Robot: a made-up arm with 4 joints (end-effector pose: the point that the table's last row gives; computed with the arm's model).
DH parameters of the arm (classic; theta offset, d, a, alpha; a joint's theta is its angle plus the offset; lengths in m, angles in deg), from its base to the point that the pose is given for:
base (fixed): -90 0.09 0 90
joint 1: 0 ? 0.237 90
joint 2: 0 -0.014 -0.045 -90
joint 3: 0 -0.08 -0.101 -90
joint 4: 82.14 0 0.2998 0
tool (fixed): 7.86 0.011 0 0
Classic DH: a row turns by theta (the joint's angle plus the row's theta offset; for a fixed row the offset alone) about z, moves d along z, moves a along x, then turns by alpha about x.
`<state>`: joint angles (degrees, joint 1 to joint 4).
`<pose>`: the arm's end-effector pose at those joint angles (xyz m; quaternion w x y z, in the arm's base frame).
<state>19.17 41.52 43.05 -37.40</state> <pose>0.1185 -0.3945 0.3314 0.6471 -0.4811 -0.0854 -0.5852</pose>
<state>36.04 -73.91 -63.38 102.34</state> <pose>-0.2703 0.1218 0.4669 0.1840 0.4756 0.1404 0.8486</pose>
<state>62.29 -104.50 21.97 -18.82</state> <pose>-0.1845 0.0769 0.0227 0.5693 -0.4497 0.2017 0.6580</pose>
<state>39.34 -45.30 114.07 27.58</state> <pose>0.1943 -0.1101 -0.0461 0.1332 -0.9280 -0.0129 0.3478</pose>
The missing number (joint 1, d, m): 0.08
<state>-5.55 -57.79 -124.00 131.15</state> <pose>0.0109 -0.4213 0.3498 0.0708 -0.7055 0.5495 -0.4420</pose>
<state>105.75 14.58 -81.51 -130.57</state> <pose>-0.2147 -0.0289 0.2869 0.4128 0.0280 -0.2421 -0.8776</pose>
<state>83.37 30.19 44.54 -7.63</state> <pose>0.2729 -0.0349 0.4524 0.4066 -0.8598 -0.1441 -0.2733</pose>
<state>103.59 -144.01 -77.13 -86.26</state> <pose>-0.1215 -0.1259 0.3207 0.2154 -0.7018 0.6458 -0.2100</pose>
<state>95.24 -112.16 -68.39 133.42</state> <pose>-0.1943 0.3725 0.4429 0.1061 0.7032 0.4438 0.5453</pose>
